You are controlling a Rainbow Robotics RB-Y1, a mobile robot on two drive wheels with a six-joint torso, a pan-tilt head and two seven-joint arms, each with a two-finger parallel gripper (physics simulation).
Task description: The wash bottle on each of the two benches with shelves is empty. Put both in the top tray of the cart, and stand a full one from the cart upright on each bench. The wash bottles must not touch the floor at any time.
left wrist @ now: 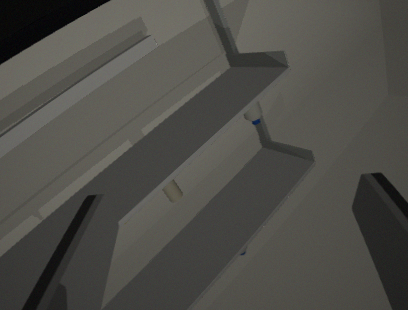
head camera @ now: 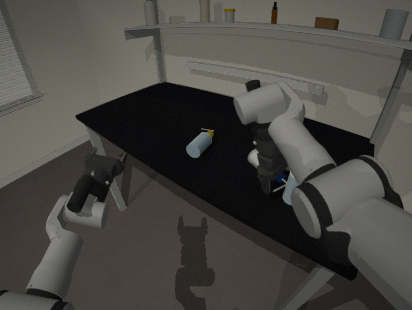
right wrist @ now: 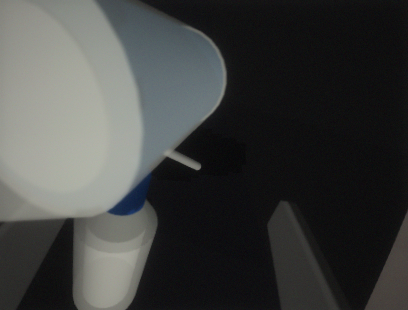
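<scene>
An empty-looking pale blue wash bottle with a yellow cap lies on its side on the black bench. A white wash bottle with a blue cap is on the bench by my right gripper, which is open, low over the bench and points down. A larger-looking bluish bottle is beside it, partly hidden by my right arm; it covers part of one finger in the right wrist view. My left gripper is open and empty, off the bench's left front edge. The cart does not show.
A shelf runs above the bench's back, with bottles, a yellow-lidded jar, an amber bottle and a brown box. A shelf post stands at the right. A bench leg is near my left gripper.
</scene>
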